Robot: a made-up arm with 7 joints. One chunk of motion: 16 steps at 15 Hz.
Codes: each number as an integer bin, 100 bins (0 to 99) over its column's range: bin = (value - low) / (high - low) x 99, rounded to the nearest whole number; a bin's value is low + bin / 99 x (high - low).
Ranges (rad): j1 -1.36..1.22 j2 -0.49..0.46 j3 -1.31..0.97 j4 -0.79..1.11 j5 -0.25..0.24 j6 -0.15..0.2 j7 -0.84..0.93
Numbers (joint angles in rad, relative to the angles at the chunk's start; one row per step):
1: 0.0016 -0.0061 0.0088 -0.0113 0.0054 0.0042 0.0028
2: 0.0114 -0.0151 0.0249 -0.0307 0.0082 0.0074 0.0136
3: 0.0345 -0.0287 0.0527 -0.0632 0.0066 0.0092 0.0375
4: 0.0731 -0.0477 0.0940 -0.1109 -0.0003 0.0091 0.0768
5: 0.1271 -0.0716 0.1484 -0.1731 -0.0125 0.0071 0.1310
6: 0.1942 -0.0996 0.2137 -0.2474 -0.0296 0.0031 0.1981
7: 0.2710 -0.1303 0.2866 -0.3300 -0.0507 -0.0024 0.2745
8: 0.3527 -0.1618 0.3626 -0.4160 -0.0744 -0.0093 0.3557
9: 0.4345 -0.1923 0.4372 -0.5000 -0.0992 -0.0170 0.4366
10: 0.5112 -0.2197 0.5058 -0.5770 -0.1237 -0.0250 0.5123
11: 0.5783 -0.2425 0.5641 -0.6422 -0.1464 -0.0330 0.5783
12: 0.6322 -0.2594 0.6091 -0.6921 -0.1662 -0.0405 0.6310
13: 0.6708 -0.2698 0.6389 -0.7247 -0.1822 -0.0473 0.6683
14: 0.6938 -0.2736 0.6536 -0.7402 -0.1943 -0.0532 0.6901
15: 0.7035 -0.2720 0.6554 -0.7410 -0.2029 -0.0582 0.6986
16: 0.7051 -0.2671 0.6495 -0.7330 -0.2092 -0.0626 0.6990
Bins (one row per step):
1: 52 50 57 41 52 44 47
2: 53 49 58 40 52 45 48
3: 54 48 59 38 52 45 49
4: 55 46 61 35 50 45 51
5: 57 44 63 32 48 44 54
6: 60 41 66 28 45 43 58
7: 63 37 69 24 40 42 62
8: 66 34 73 19 35 40 67
9: 69 31 76 15 30 38 71
10: 72 28 79 11 26 35 76
11: 74 26 81 8 21 33 79
12: 76 24 83 5 17 31 82
13: 78 23 85 3 14 29 84
14: 79 23 85 3 11 27 86
15: 79 23 85 3 10 26 86
16: 79 23 85 3 8 25 86

